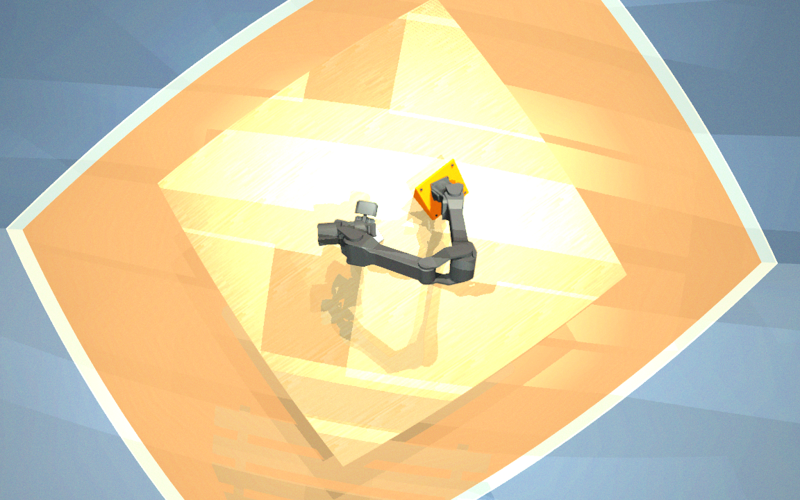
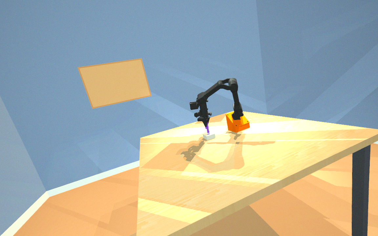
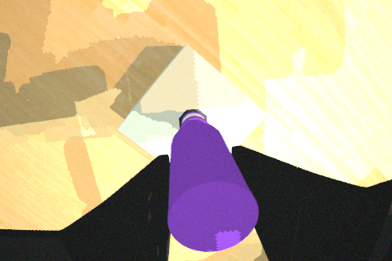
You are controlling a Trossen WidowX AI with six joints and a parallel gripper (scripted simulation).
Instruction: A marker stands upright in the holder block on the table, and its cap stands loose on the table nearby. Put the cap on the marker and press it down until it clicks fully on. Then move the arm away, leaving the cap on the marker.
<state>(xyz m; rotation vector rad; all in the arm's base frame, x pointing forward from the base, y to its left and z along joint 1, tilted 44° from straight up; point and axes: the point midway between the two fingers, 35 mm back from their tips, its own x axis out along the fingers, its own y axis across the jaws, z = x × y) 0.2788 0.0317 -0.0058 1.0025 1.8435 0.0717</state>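
Right now the purple cap is 1 cm above my gripper tip. From my gripper tip the other things lie so: white holder block (8 cm below).
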